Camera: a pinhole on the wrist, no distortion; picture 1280 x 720 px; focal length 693.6 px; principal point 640.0 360.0 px. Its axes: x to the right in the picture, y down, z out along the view. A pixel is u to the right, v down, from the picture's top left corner.
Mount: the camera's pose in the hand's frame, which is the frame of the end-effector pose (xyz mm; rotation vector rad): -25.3 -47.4 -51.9 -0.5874 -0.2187 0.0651
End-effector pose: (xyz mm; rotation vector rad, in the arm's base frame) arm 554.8 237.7 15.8 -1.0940 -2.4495 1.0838
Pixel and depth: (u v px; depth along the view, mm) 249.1 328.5 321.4
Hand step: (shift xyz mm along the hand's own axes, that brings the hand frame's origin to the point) -273.6 92.5 182.9
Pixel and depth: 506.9 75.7 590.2
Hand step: -267.6 57.7 539.6
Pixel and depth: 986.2 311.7 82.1
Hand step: -3.7 -2.6 25.4
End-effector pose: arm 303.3 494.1 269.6 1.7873 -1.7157 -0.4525
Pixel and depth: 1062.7 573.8 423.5
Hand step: 132.0 322.5 266.5
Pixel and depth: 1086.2 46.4 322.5
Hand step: 104.8 31.9 329.0
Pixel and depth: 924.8 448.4 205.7
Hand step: 11.2 96.3 115.8
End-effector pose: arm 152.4 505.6 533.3 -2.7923 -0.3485 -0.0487
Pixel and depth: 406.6 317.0 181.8
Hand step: -125.5 34.3 90.2
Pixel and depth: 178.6 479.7 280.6
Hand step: -269.8 122.1 113.7
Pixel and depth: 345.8 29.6 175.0
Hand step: -136.8 -30.9 122.4
